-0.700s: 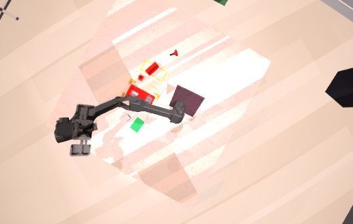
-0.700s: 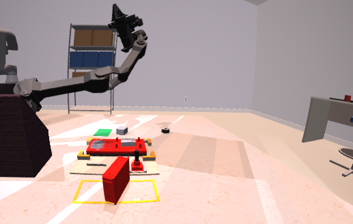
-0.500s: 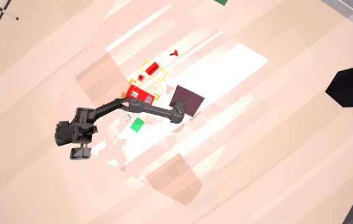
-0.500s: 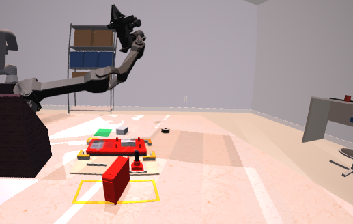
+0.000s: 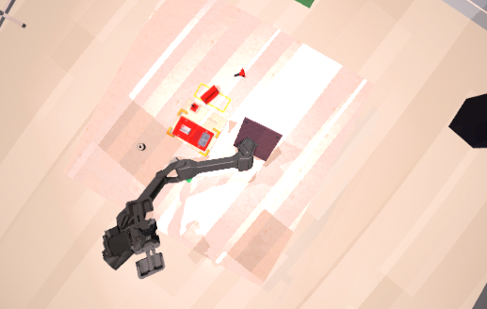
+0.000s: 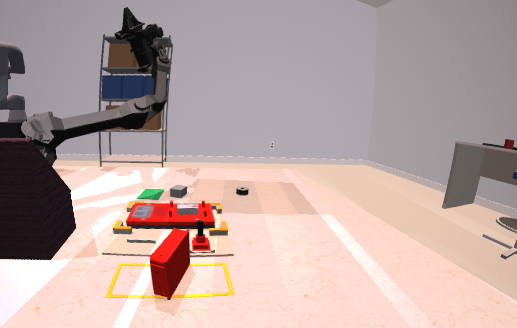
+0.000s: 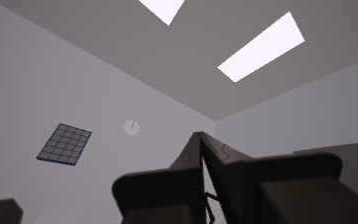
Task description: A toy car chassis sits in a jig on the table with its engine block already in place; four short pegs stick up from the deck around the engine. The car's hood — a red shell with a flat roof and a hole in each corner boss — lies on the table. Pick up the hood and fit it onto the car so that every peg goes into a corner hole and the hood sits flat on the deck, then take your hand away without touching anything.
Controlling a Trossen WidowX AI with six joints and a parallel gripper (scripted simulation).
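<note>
Now: gripper tip 27 cm short of the red hood, 41 cm to the left of it and 55 cm above it. Also, from my gripper tip: small grey box 21 cm ahead, 1 cm to the right, 57 cm below; grey engine block 26 cm ahead, 18 cm to the right, 56 cm below; green pad 12 cm ahead, 1 cm to the right, 59 cm below.
</note>
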